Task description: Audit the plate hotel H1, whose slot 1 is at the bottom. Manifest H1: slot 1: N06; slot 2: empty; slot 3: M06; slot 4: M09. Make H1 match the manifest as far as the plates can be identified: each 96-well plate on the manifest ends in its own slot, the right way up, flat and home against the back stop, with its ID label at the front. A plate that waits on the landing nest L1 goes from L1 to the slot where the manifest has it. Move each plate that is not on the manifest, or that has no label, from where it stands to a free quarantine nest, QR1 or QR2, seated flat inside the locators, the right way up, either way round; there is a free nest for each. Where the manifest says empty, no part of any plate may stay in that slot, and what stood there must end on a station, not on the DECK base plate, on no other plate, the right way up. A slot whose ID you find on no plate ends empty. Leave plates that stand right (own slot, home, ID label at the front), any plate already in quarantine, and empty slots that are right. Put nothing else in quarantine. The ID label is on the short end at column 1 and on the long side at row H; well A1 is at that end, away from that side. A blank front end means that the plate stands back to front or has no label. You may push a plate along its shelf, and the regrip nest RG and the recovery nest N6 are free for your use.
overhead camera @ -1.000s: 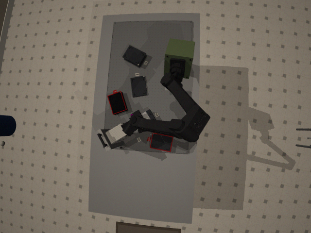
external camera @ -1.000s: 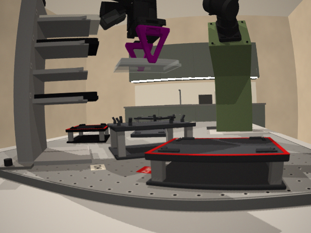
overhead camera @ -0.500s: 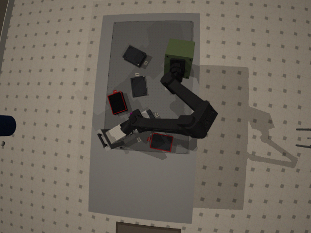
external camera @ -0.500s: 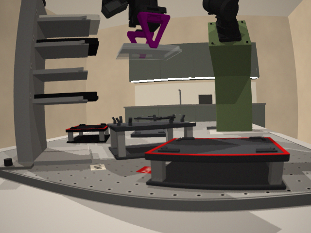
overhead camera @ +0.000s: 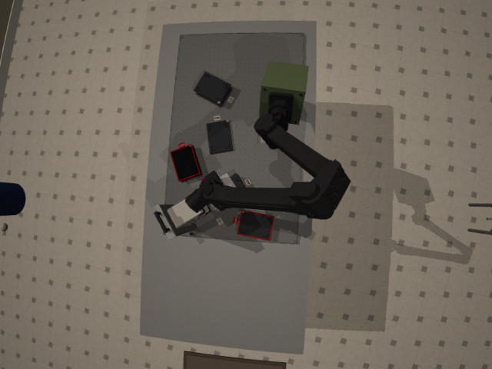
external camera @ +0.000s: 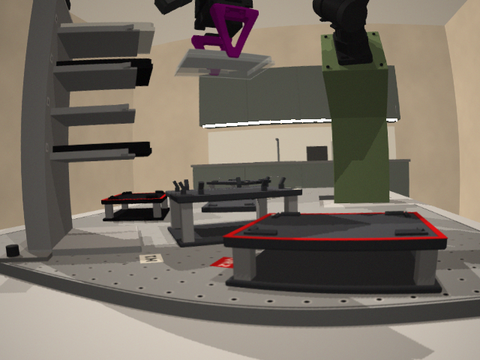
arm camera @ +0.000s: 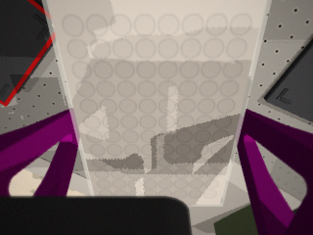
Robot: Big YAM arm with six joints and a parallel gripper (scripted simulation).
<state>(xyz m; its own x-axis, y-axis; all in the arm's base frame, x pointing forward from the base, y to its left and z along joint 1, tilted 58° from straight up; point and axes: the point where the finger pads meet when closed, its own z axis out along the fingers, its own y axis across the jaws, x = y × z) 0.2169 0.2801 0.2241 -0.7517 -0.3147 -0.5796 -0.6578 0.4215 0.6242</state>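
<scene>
Now: the quarantine nest QR1 24 cm ahead of my hand, 21 cm below it and 11 cm to the right of it. Round my hand: clear 96-well plate (right at my hand); then white well plate (13 cm ahead, 11 cm to the left, 3 cm above); then regrip nest RG (19 cm below, 1 cm behind).
</scene>
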